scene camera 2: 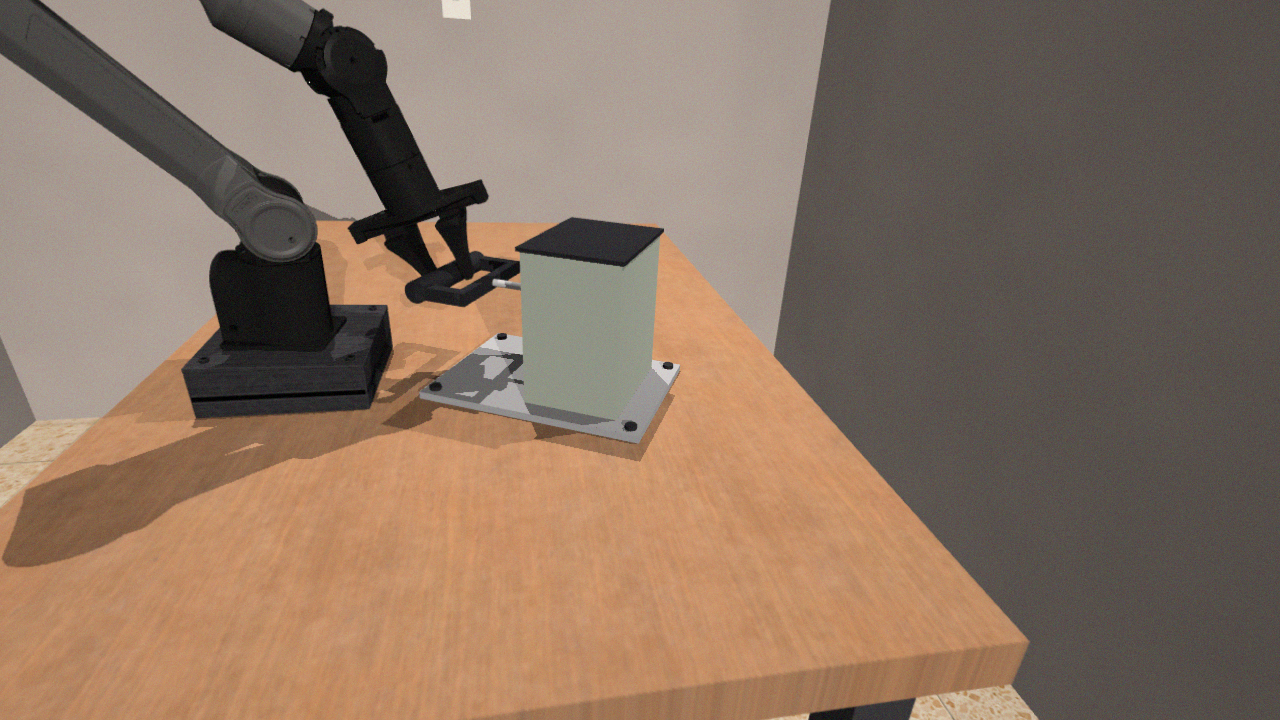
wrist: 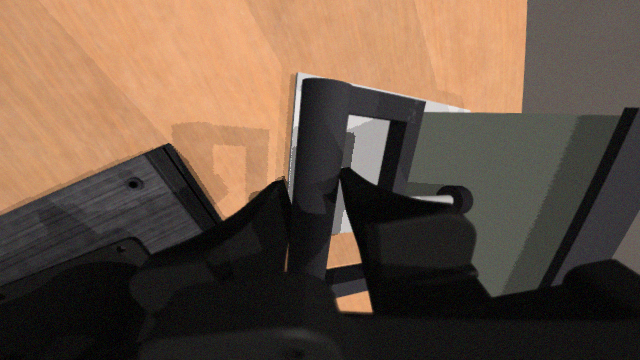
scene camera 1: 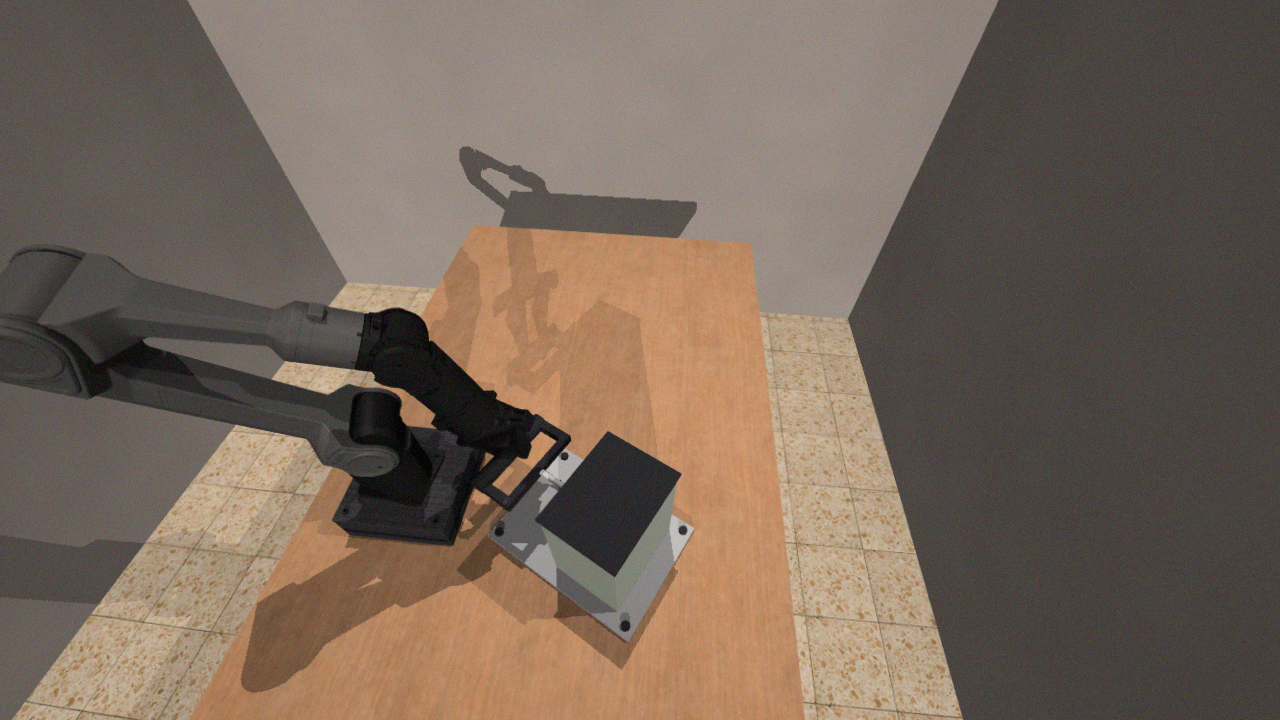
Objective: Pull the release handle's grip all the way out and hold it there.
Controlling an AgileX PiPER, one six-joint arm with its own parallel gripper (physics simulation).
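Observation:
The release handle's grip (scene camera 1: 494, 469) (scene camera 2: 417, 291) (wrist: 320, 130) is a dark round bar on one side of a rectangular frame. My gripper (scene camera 2: 450, 271) (wrist: 314, 189) is shut on this grip, with one finger on its outer side and one inside the frame. The frame stands off from the pale green housing (scene camera 1: 640, 550) (scene camera 2: 586, 331) (wrist: 475, 150). A light metal rod (scene camera 1: 551, 478) (scene camera 2: 506, 284) (wrist: 435, 199) shows between frame and housing, with a dark collar at the housing in the wrist view. My finger hides part of the rod there.
The housing has a dark top (scene camera 1: 613, 501) (scene camera 2: 590, 240) and stands on a bolted grey plate (scene camera 1: 581, 598) (scene camera 2: 460, 380) on the wooden table (scene camera 1: 698, 358) (scene camera 2: 537, 555). The arm's dark base (scene camera 1: 402, 523) (scene camera 2: 286, 385) (wrist: 150, 200) stands close to the plate on the handle's side.

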